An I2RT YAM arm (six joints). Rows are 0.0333 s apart.
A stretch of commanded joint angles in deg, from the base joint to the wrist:
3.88, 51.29, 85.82, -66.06, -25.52, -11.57
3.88, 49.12, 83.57, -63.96, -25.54, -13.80
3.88, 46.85, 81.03, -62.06, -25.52, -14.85
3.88, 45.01, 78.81, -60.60, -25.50, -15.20
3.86, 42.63, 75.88, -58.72, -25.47, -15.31
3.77, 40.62, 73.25, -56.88, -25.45, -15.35
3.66, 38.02, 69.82, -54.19, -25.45, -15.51
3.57, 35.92, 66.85, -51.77, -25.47, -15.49
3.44, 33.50, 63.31, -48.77, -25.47, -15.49
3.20, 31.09, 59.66, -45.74, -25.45, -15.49
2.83, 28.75, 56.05, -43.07, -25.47, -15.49
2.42, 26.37, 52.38, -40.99, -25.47, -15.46
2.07, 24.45, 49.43, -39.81, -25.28, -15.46
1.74, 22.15, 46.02, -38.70, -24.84, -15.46
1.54, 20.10, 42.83, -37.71, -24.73, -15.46
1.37, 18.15, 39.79, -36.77, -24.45, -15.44
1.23, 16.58, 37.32, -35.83, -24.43, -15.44
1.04, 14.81, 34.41, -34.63, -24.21, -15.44
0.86, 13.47, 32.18, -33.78, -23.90, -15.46
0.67, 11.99, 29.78, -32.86, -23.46, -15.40
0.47, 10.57, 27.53, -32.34, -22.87, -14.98
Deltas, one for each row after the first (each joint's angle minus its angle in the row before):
0.00, -2.17, -2.25, 2.10, -0.02, -2.23
0.00, -2.27, -2.54, 1.90, 0.02, -1.05
0.00, -1.84, -2.22, 1.46, 0.02, -0.35
-0.02, -2.38, -2.93, 1.88, 0.03, -0.11
-0.09, -2.01, -2.63, 1.84, 0.02, -0.04
-0.11, -2.60, -3.43, 2.69, 0.00, -0.16
-0.09, -2.10, -2.97, 2.42, -0.02, 0.02
-0.13, -2.42, -3.54, 3.00, 0.00, 0.00
-0.24, -2.41, -3.65, 3.03, 0.02, 0.00
-0.37, -2.34, -3.61, 2.67, -0.02, 0.00
-0.41, -2.38, -3.67, 2.08, 0.00, 0.03
-0.35, -1.92, -2.95, 1.18, 0.19, 0.00
-0.33, -2.30, -3.41, 1.11, 0.44, 0.00
-0.20, -2.05, -3.19, 0.99, 0.11, 0.00
-0.17, -1.95, -3.04, 0.94, 0.28, 0.02
-0.14, -1.57, -2.47, 0.94, 0.02, 0.00
-0.19, -1.77, -2.91, 1.20, 0.22, 0.00
-0.18, -1.34, -2.23, 0.85, 0.31, -0.02
-0.19, -1.48, -2.40, 0.92, 0.44, 0.06
-0.20, -1.42, -2.25, 0.52, 0.59, 0.42

